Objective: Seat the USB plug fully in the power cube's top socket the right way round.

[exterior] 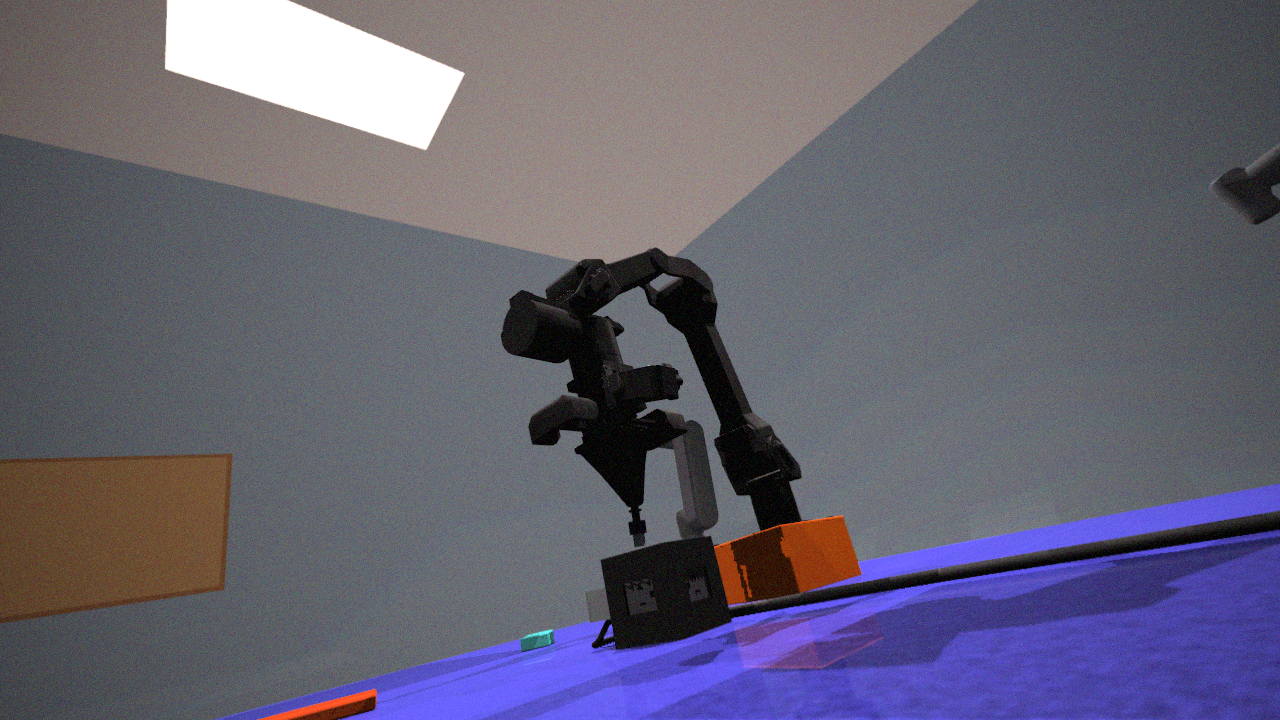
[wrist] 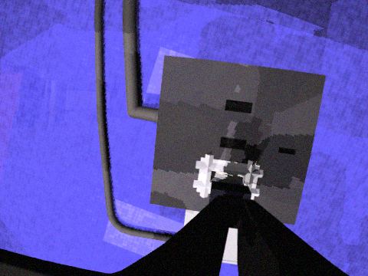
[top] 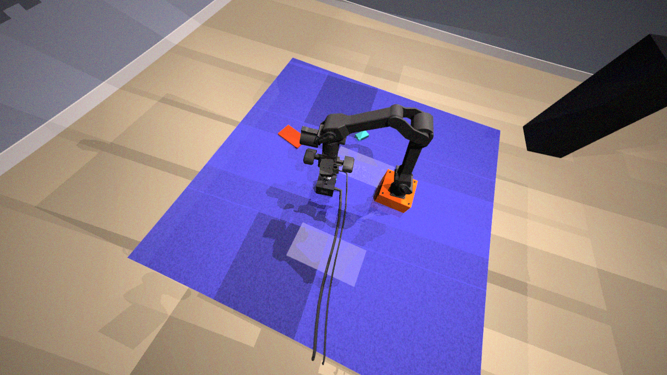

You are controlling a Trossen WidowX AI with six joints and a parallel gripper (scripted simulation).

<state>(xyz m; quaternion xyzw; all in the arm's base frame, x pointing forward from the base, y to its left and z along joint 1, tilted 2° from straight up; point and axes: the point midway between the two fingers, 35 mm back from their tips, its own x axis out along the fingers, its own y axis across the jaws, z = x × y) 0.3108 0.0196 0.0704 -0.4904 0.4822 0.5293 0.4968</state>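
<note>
Now: gripper tip 20 mm above the usb plug. Round my gripper tip: red flat piece 230 mm ahead, 220 mm to the right, 110 mm below; then usb socket 50 mm below; then cyan block 320 mm to the right, 110 mm below, 110 mm behind.
</note>
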